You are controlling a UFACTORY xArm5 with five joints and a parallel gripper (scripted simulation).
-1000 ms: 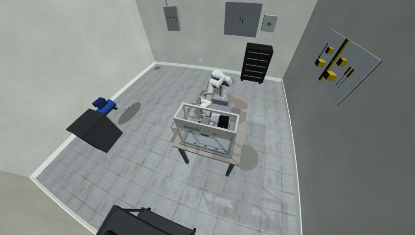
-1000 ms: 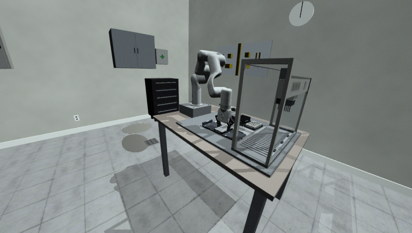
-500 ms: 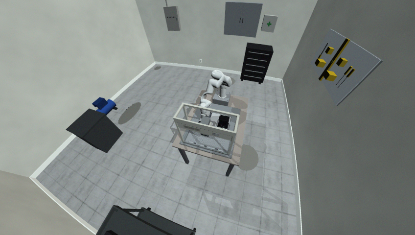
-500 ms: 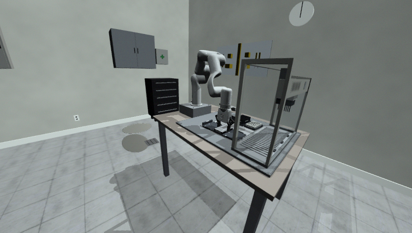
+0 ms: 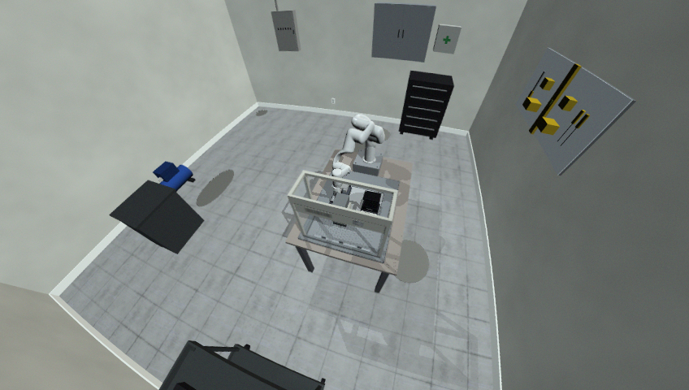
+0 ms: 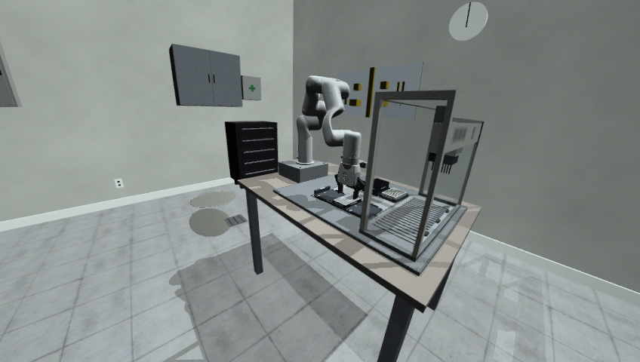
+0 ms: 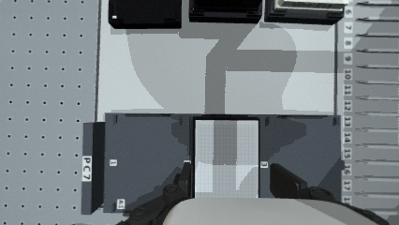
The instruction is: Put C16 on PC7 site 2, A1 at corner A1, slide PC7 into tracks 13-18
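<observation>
Right now the carrier PC7 is 40 mm below my hand and 10 mm behind it. The rest, counted from my hand: nest S1: 250 mm to the left, 130 mm behind, 50 mm below; then post: 200 mm ahead, 190 mm above, 130 mm to the right; then white 96-well plate: 270 mm to the left, 100 mm ahead, 30 mm below.
</observation>
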